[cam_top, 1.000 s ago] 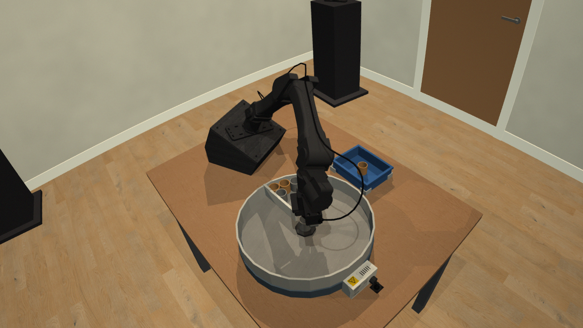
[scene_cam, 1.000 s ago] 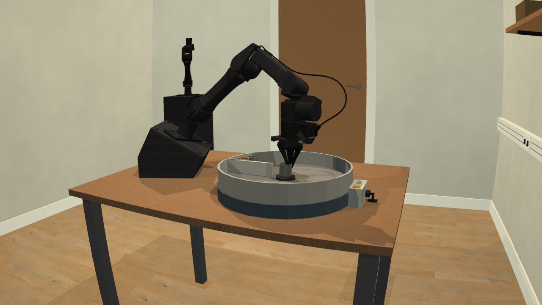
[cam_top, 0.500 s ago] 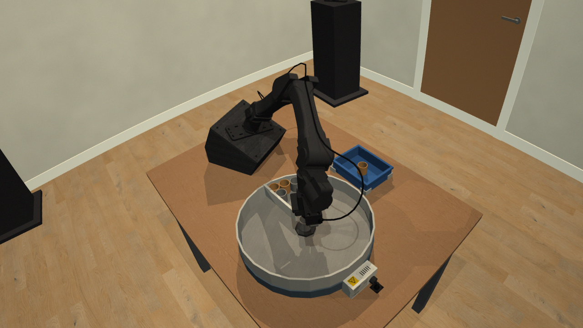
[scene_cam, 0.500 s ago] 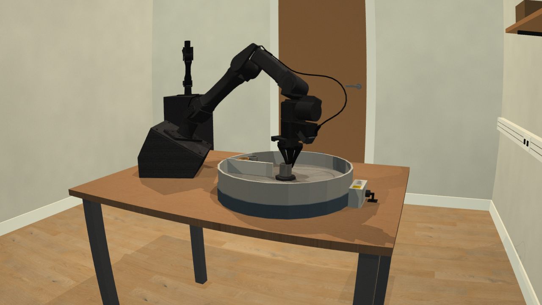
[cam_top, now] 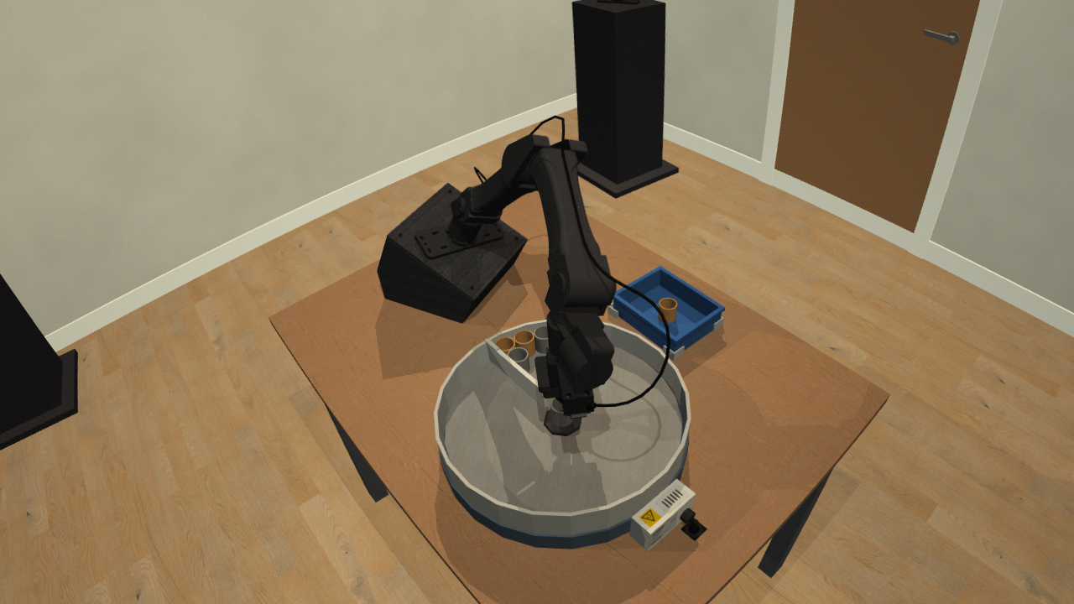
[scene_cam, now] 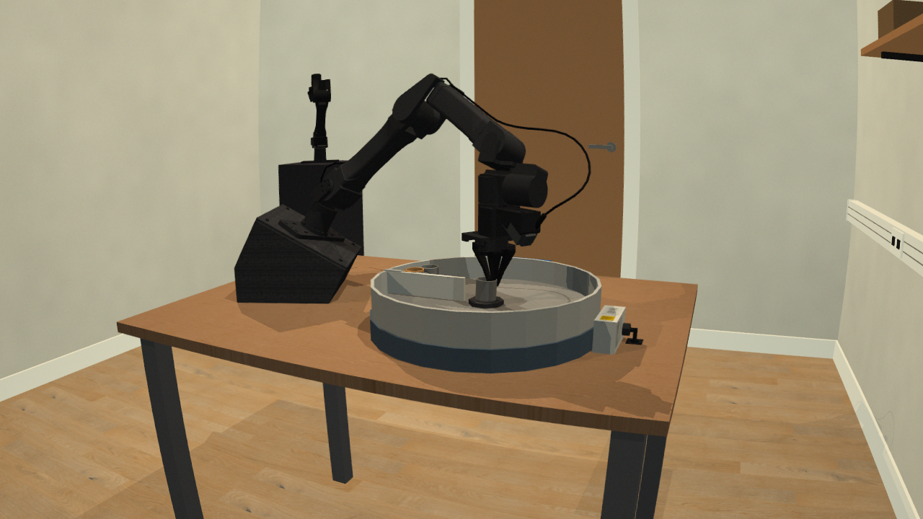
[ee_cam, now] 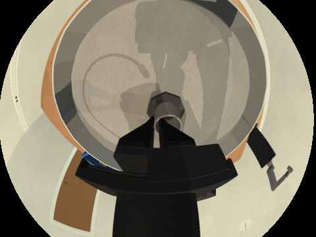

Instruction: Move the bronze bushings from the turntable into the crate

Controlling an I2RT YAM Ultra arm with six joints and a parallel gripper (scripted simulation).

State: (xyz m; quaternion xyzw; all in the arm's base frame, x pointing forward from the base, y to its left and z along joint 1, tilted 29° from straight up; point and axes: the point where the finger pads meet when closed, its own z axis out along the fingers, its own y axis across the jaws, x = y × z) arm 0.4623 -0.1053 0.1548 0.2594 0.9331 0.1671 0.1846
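Right now my hand is 40 mm above the grey turntable, 10 mm to the left of it and 10 mm past it. Round my hand: blue crate (340 mm to the left, 130 mm behind, 70 mm below).
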